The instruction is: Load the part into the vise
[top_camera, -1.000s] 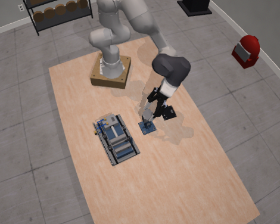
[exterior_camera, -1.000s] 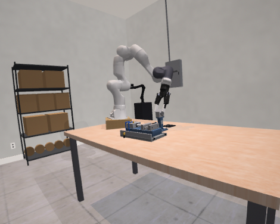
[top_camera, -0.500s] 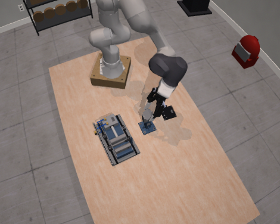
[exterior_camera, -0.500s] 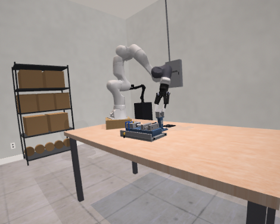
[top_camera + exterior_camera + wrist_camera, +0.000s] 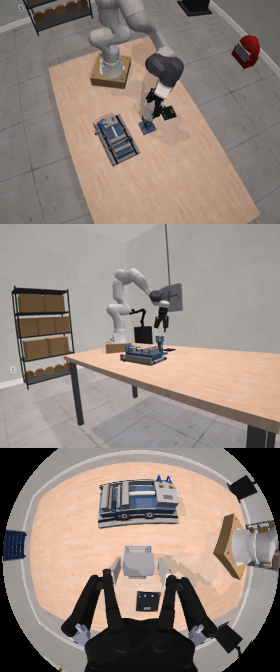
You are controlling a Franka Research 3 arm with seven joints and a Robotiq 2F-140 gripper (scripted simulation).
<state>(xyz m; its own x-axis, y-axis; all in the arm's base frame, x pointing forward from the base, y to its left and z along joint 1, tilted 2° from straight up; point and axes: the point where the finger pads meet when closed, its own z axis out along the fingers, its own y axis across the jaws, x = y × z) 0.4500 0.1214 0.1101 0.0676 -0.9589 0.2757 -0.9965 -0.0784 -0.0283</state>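
Right now the part is 3 cm below my hand. The rest, counted from my hand: vise: 22 cm to the right, 14 cm below, 3 cm ahead; black infeed plate: 18 cm below, 16 cm to the left, 5 cm behind.
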